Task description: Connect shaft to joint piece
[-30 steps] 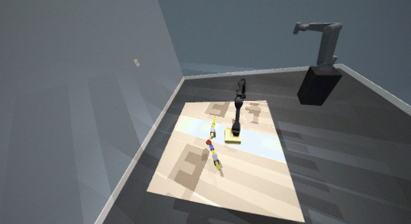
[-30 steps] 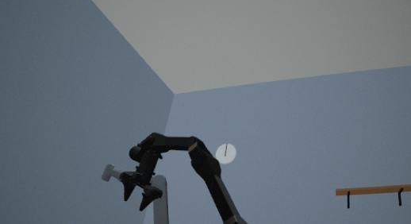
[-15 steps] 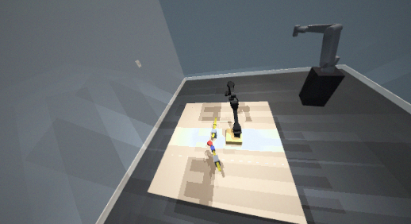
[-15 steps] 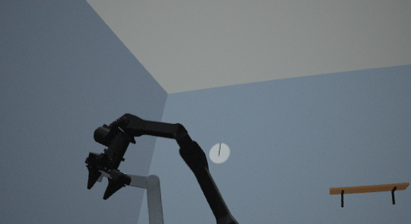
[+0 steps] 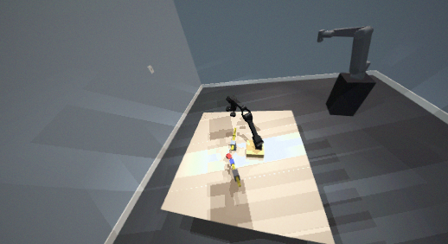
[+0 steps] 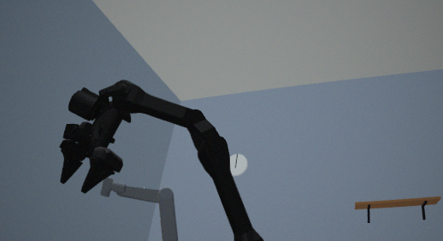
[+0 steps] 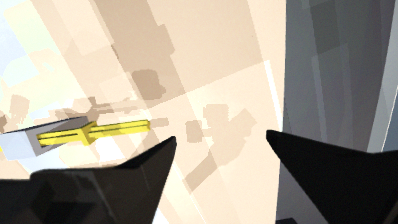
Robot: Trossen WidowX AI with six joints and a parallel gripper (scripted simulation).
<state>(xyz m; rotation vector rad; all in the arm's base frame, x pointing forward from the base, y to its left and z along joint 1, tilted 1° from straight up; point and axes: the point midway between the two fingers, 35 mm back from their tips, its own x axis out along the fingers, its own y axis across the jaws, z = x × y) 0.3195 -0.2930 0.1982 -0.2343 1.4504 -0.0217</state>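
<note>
The red joint piece lies 70 mm behind my gripper tip, 490 mm to the left of it and 110 mm below it.
</note>
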